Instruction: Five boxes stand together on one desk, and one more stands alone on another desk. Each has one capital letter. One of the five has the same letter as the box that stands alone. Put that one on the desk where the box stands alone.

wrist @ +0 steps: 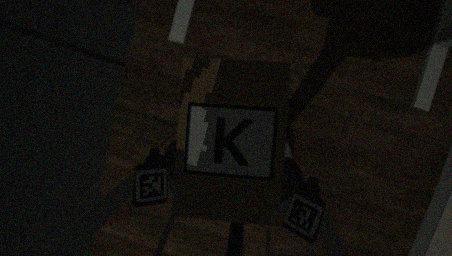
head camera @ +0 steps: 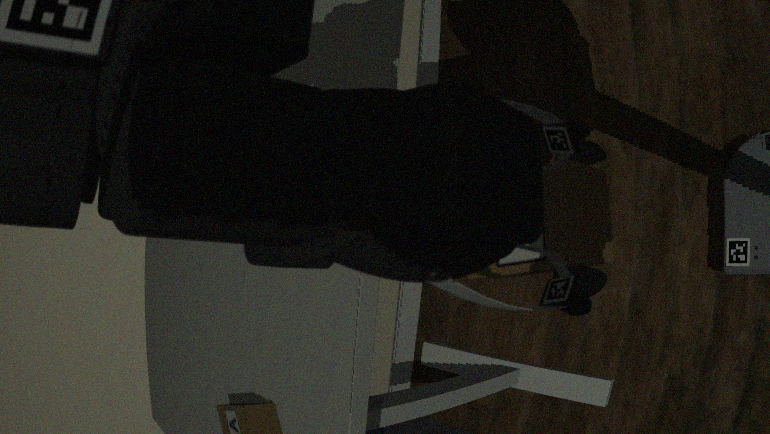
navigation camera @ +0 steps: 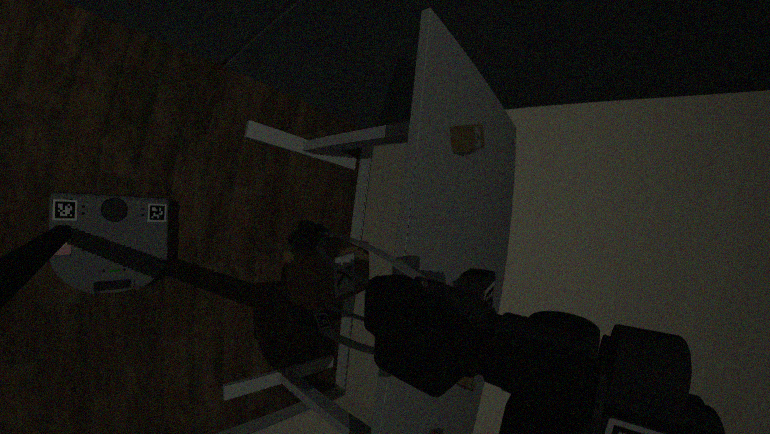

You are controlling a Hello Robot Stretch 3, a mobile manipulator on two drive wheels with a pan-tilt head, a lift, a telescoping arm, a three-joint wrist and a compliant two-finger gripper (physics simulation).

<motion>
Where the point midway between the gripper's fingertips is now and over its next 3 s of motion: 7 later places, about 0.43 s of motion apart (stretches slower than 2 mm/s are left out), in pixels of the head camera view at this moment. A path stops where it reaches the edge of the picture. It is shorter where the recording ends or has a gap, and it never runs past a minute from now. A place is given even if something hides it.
My gripper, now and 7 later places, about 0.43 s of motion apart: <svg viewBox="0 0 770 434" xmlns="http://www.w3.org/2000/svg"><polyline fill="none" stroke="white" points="590,219 602,221 620,224 635,228 647,230 658,232 666,234 674,235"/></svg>
</motion>
